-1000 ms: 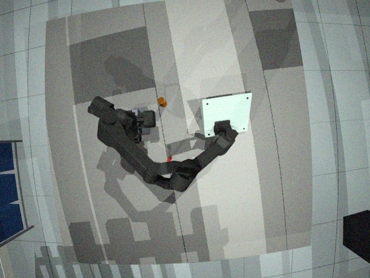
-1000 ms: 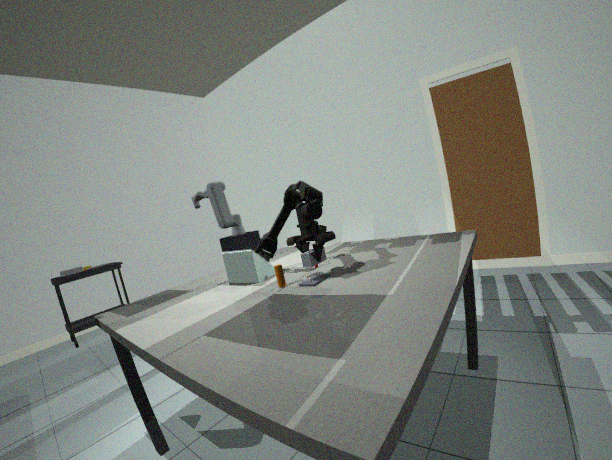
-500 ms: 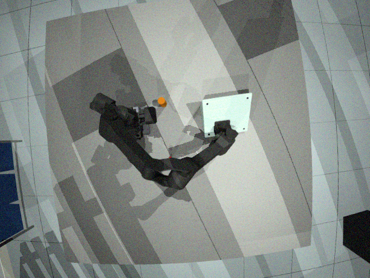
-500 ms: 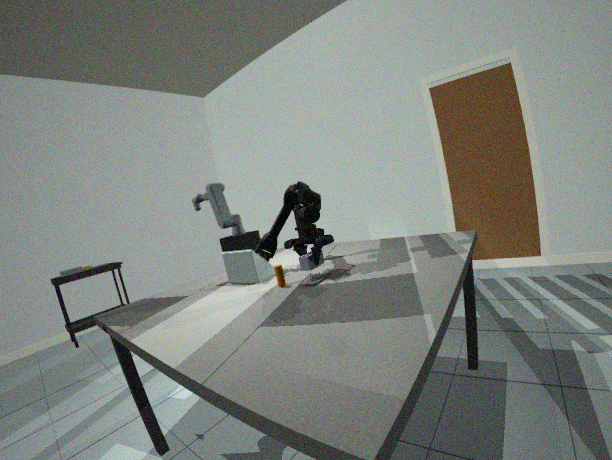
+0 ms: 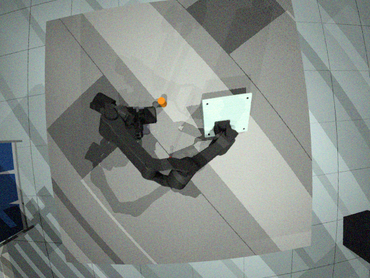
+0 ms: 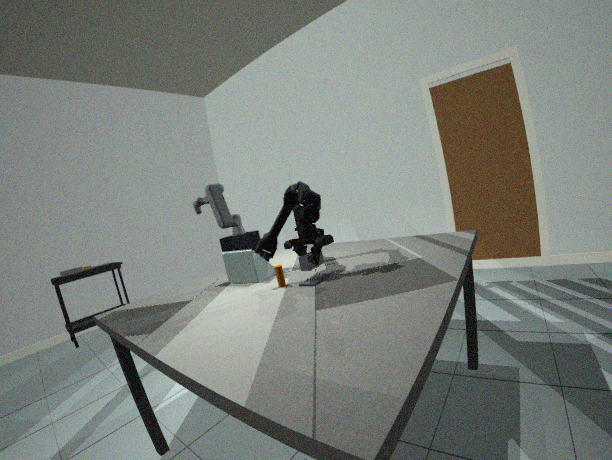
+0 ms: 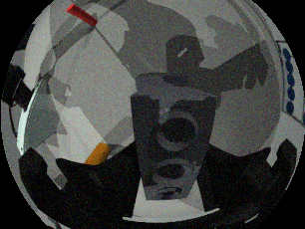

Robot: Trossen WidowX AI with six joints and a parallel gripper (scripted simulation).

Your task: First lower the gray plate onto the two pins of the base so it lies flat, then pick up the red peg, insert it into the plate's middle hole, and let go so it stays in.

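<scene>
Now: gripper tip 5 cm above the base. Also, from my gripper tip: red peg: 18 cm to the left, 11 cm behind, 2 cm below; gray plate: 3 cm above; orange cylinder: 11 cm behind, 6 cm to the right, 2 cm below.
</scene>
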